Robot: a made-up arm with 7 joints.
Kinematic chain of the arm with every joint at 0, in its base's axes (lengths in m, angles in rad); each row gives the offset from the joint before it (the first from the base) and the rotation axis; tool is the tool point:
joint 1: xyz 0 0 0.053 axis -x
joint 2: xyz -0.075 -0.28 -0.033 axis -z
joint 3: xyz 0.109 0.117 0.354 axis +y
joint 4: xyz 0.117 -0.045 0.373 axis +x
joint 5: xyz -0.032 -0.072 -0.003 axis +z
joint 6: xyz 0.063 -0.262 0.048 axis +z
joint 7: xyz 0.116 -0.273 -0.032 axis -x
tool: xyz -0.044 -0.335 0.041
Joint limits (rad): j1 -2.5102..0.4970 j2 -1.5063..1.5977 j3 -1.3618..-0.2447 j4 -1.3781..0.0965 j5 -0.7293..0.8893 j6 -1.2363..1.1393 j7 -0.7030..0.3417
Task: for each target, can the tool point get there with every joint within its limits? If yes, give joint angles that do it. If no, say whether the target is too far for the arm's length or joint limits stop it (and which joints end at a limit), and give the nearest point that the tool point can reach.
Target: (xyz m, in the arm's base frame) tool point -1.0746 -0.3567 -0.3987
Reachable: yes | joints -1.6439 0.6732 -1.2387 -0.3998 -0.4179 -0.0913 0.0156
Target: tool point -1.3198 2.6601 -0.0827
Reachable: no: too far | nearest point -0.5628 1.0149 0.3060 | short by 1.852 m
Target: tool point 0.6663 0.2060 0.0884
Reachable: no: joint limits stop it (at a limit: joint 1, joint 2, joint 3, joint 4, joint 5, joint 7) | nearest point 0.5839 0.3492 -0.1767 | short by 0.312 m
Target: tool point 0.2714 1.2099 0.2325
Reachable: no: joint limits stop it (at a limit: joint 1, joint 2, joint 3, joint 4, joint 7) | nearest point 0.0124 1.0963 0.2618 | short by 0.284 m
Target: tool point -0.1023 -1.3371 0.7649
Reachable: yes | joints -0.5500 0.5597 -0.8325 -0.3387 0.4444 0.5810 -0.1049
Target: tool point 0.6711 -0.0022 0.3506
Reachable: no: joint limits stop it (at a limit: joint 2, joint 3, joint 4, joint 7) | nearest point 0.6863 -0.0036 0.5380 | short by 0.188 m
